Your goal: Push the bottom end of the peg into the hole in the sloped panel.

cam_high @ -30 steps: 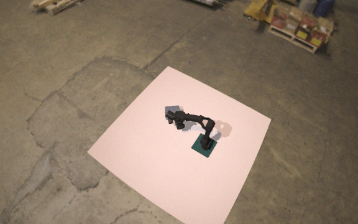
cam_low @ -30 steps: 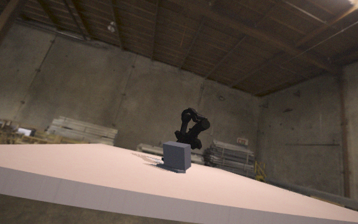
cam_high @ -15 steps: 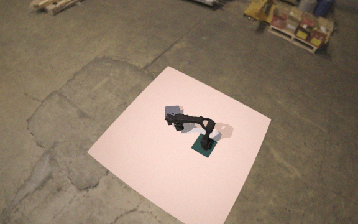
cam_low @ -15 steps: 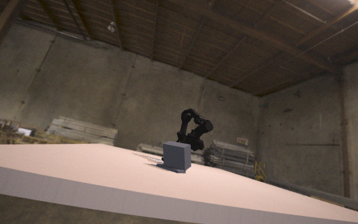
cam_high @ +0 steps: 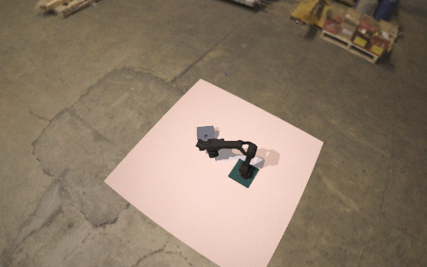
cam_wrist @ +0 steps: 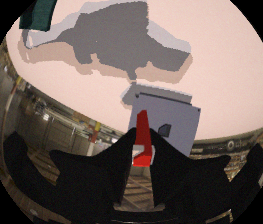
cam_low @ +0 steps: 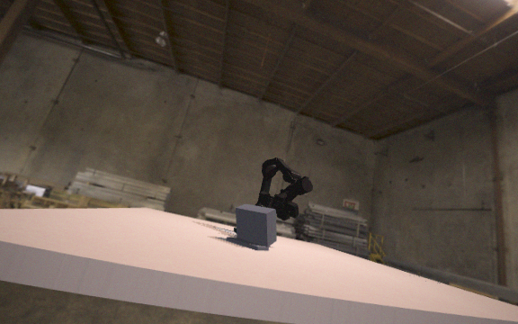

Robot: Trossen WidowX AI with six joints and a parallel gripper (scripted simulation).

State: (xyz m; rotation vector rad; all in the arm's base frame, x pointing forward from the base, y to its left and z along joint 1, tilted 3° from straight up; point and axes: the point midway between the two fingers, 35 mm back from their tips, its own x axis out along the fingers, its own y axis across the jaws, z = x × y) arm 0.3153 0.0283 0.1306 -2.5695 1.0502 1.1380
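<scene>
My gripper tip is 10 cm short of the grey sloped panel, 4 cm above it and 3 cm to the left of it. From my gripper tip the other things lie so: red peg (1 cm to the left, 1 cm behind, 1 cm above).
</scene>
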